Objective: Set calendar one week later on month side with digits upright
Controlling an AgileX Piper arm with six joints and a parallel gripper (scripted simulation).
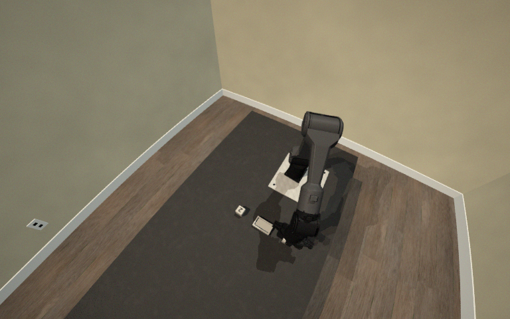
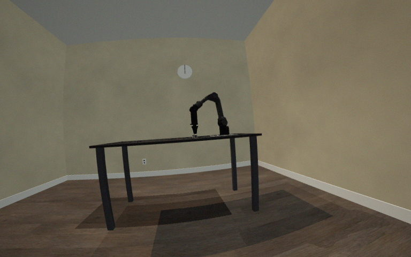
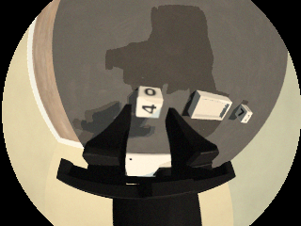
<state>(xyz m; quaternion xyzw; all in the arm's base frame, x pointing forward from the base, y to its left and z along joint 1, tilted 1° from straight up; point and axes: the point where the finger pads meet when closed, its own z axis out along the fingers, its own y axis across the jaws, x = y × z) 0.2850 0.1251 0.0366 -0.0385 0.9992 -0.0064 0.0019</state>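
Right now my hand is 110 mm to the left of the white tray, 30 mm above it and 10 mm short of it.
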